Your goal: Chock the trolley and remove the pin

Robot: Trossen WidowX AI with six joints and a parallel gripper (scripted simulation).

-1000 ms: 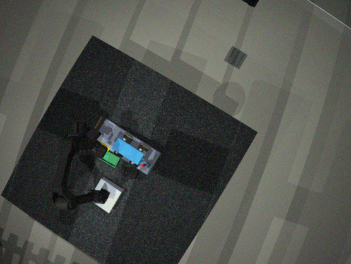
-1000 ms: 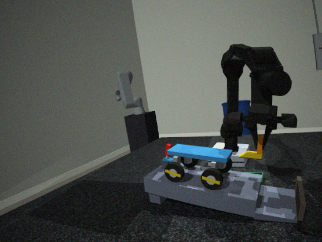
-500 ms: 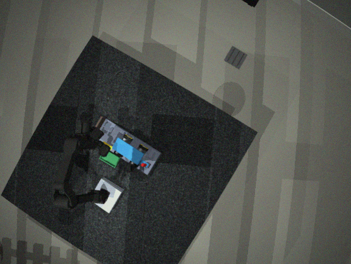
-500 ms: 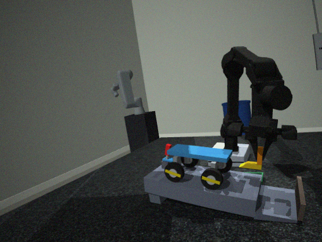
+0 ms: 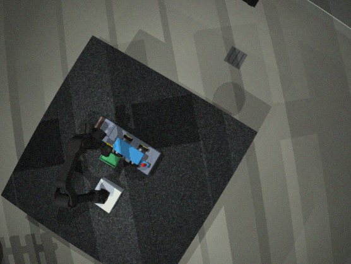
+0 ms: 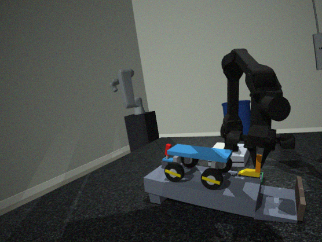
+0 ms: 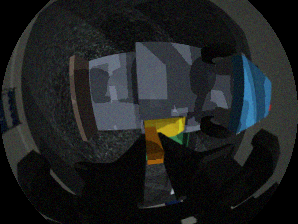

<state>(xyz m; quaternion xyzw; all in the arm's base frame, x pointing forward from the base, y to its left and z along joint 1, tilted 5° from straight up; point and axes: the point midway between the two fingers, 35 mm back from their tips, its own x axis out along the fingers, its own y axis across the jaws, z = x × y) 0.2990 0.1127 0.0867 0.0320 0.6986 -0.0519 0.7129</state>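
Right now the red-headed stop pin is 280 mm to the right of my gripper tip and 50 mm above it. Also, from my gripper tip: green tray (80 mm behind, 50 mm to the right, 100 mm below); then yellow chock (20 mm to the right); then brown end board (70 mm ahead, 110 mm to the left, 60 mm below).
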